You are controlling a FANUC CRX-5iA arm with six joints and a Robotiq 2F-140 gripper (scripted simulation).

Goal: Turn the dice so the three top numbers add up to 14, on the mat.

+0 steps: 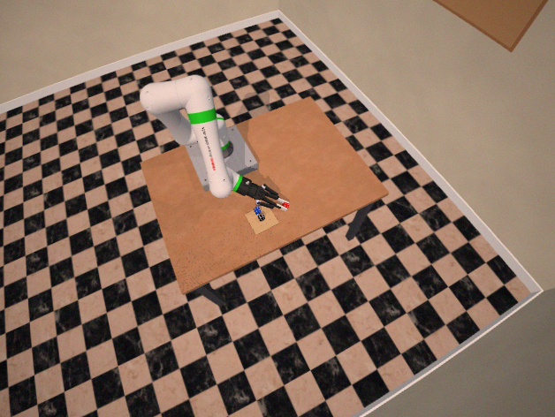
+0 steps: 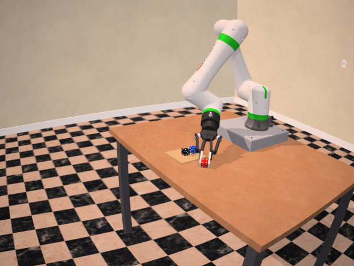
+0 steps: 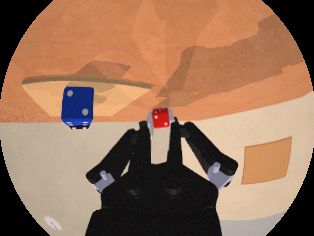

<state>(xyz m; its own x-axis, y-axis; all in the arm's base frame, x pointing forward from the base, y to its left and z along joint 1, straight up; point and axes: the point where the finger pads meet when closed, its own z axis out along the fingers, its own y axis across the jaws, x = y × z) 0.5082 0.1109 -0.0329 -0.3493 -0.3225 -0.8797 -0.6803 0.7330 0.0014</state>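
Now: the red die 10 mm to the left of my hand, 10 mm below it and 10 mm ahead of it. From my hand the other things lie so: blue die: 130 mm to the right, 50 mm behind, 10 mm below; then tan mat: 130 mm to the right, 30 mm below; then black die: 130 mm to the right, 10 mm below.
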